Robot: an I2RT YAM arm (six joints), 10 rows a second.
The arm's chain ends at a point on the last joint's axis. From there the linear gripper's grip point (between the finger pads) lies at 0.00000 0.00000 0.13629 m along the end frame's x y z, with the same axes.
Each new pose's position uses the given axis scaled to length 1; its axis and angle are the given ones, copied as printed.
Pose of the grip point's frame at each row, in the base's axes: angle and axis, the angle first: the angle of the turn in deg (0 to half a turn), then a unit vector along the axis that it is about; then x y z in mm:
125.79 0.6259 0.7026 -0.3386 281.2 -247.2 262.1
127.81 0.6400 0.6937 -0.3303 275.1 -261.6 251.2
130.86 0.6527 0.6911 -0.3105 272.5 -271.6 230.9
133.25 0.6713 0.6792 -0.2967 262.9 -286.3 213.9
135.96 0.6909 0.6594 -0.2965 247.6 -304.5 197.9
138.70 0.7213 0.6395 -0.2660 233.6 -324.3 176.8
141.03 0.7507 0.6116 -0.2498 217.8 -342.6 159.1
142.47 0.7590 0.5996 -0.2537 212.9 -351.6 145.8
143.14 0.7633 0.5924 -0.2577 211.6 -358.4 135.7
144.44 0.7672 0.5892 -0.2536 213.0 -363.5 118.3
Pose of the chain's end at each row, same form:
125.79 0.6259 0.7026 -0.3386 249.3 -126.6 317.0
127.81 0.6400 0.6937 -0.3303 246.9 -142.3 310.8
130.86 0.6527 0.6911 -0.3105 247.0 -155.9 298.3
133.25 0.6713 0.6792 -0.2967 241.2 -173.4 287.1
135.96 0.6909 0.6594 -0.2965 233.1 -193.2 275.3
138.70 0.7213 0.6395 -0.2660 221.9 -218.8 262.3
141.03 0.7507 0.6116 -0.2498 210.8 -241.2 249.9
142.47 0.7590 0.5996 -0.2537 210.2 -251.4 238.2
143.14 0.7633 0.5924 -0.2577 211.4 -258.5 228.5
144.44 0.7672 0.5892 -0.2536 214.4 -265.8 213.3

